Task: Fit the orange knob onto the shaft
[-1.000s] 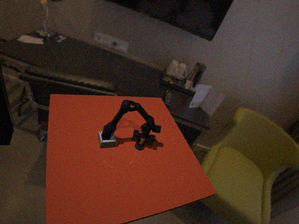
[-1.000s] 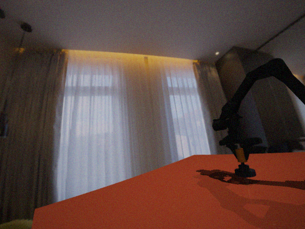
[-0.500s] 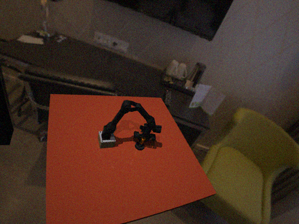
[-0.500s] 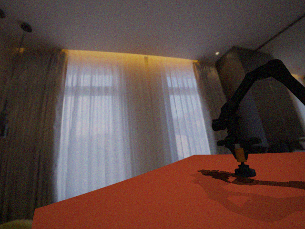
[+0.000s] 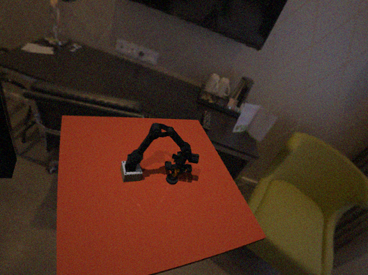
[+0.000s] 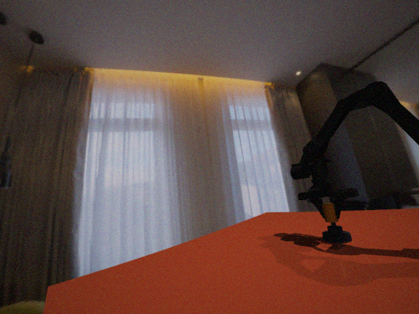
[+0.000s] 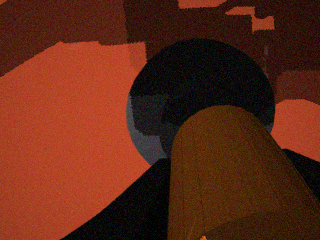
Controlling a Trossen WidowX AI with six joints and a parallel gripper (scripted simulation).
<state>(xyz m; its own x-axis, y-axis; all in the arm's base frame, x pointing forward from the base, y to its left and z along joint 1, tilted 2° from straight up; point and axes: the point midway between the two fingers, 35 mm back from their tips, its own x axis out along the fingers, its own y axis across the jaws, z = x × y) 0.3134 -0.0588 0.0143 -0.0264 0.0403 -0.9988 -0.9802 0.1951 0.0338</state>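
The round dark pedestal lies 4 cm below my gripper tip. The rest, counted from my gripper tip: orange knob: 2 cm above.
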